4 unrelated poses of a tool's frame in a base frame.
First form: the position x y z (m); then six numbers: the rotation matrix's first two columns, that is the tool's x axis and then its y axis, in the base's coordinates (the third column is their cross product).
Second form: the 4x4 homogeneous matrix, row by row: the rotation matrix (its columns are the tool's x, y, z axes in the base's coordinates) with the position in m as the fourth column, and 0 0 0 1 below. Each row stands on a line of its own. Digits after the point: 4 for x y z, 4 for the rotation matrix.
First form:
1: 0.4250, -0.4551, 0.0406, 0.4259, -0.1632, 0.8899, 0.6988, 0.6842, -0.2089
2: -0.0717, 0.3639, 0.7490, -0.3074, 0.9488, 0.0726, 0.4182, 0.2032, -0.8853
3: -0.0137, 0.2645, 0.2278, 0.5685, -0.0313, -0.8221, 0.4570, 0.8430, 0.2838
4: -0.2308, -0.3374, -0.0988, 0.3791, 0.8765, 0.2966, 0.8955, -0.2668, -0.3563
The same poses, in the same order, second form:
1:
0.4259, 0.6988, -0.5748, 0.4250
-0.1632, 0.6842, 0.7108, -0.4551
0.8899, -0.2089, 0.4054, 0.0406
0, 0, 0, 1

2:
-0.3074, 0.4182, -0.8547, -0.0717
0.9488, 0.2032, -0.2418, 0.3639
0.0726, -0.8853, -0.4593, 0.7490
0, 0, 0, 1

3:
0.5685, 0.4570, 0.6841, -0.0137
-0.0313, 0.8430, -0.5370, 0.2645
-0.8221, 0.2838, 0.4935, 0.2278
0, 0, 0, 1

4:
0.3791, 0.8955, -0.2332, -0.2308
0.8765, -0.2668, 0.4007, -0.3374
0.2966, -0.3563, -0.8860, -0.0988
0, 0, 0, 1

